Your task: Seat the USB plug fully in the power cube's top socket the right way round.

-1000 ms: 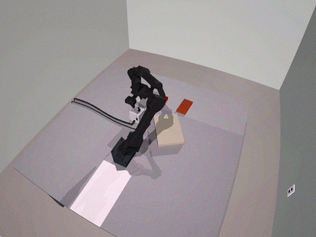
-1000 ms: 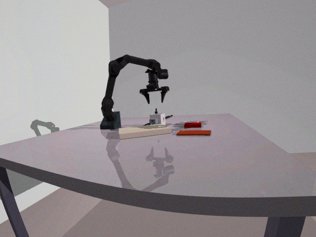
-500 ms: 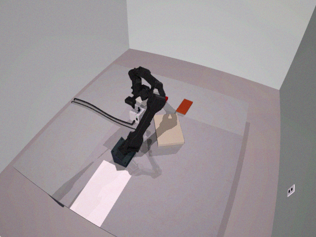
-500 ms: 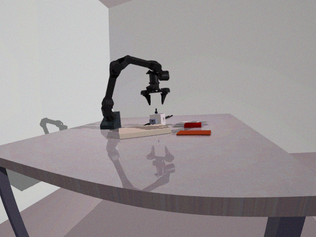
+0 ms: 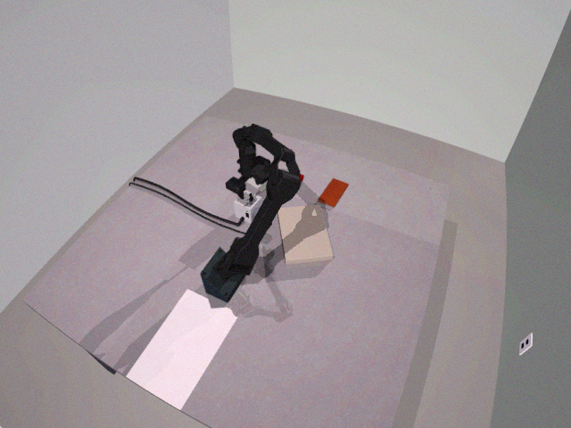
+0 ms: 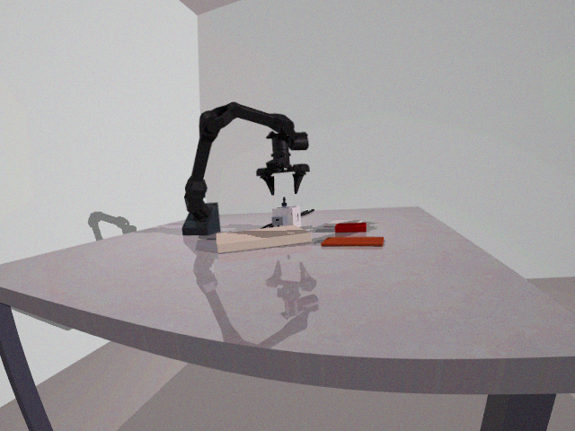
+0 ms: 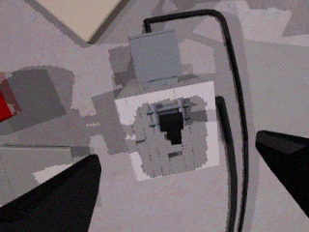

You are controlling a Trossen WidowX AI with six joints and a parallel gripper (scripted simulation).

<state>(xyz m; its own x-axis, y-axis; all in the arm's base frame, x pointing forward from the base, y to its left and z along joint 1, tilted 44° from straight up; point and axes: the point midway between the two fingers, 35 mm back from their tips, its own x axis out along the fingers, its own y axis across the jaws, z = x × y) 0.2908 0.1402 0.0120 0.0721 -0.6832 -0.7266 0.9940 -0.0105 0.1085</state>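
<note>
The dark USB plug is 3 cm below my gripper tip. From my gripper tip the other things lie so: flat orange block: 27 cm ahead, 22 cm to the right, 12 cm below; small red block: 24 cm ahead, 5 cm to the right, 11 cm below; beige board: 1 cm ahead, 22 cm to the right, 11 cm below.
</note>
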